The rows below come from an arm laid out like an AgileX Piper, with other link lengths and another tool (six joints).
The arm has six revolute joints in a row. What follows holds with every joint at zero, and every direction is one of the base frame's.
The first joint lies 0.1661 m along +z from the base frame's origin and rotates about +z.
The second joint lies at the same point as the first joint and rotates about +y.
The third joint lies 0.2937 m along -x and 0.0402 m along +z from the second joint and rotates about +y.
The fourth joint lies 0.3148 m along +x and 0.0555 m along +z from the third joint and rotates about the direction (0.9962, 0, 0.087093).
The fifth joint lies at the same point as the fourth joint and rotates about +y.
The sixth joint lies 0.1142 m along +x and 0.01 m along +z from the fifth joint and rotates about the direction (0.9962, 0, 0.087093).
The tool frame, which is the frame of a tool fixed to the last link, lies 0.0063 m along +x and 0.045 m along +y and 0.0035 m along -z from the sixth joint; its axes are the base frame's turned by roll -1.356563, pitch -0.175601 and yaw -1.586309 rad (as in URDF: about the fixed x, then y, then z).
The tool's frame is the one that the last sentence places.
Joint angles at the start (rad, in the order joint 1, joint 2, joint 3, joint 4, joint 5, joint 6):
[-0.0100 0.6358 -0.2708 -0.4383 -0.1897 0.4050]
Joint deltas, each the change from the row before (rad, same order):
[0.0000 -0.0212 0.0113 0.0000 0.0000 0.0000]
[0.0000 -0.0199 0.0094 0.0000 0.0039 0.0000]
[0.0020 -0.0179 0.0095 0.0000 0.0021 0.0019]
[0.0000 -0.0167 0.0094 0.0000 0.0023 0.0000]
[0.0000 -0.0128 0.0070 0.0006 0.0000 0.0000]
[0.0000 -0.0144 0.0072 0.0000 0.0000 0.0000]
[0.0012 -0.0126 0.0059 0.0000 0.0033 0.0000]
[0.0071 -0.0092 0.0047 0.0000 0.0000 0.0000]
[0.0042 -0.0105 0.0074 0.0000 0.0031 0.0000]
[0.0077 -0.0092 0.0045 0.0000 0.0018 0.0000]
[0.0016 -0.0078 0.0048 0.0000 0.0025 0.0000]
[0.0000 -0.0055 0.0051 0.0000 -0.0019 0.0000]
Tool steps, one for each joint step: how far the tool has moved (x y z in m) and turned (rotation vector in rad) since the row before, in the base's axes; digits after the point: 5 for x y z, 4 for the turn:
[-0.00358 0.00004 -0.00030 -0.0001 -0.0099 0.0000]
[-0.00320 -0.00016 -0.00027 -0.0005 -0.0070 -0.0016]
[-0.00302 0.00035 -0.00051 0.0016 -0.0064 0.0010]
[-0.00271 -0.00009 -0.00088 -0.0003 -0.0052 -0.0009]
[-0.00205 0.00001 -0.00039 0.0005 -0.0058 -0.0001]
[-0.00224 0.00002 -0.00022 -0.0001 -0.0072 0.0000]
[-0.00195 0.00009 -0.00041 -0.0003 -0.0037 -0.0002]
[-0.00179 0.00141 -0.00022 0.0000 -0.0045 0.0071]
[-0.00189 0.00067 -0.00149 -0.0003 -0.0003 0.0029]
[-0.00177 0.00139 -0.00036 -0.0001 -0.0031 0.0070]
[-0.00126 0.00017 -0.00085 -0.0002 -0.0007 0.0006]
[-0.00095 0.00008 -0.00095 0.0002 -0.0021 0.0008]

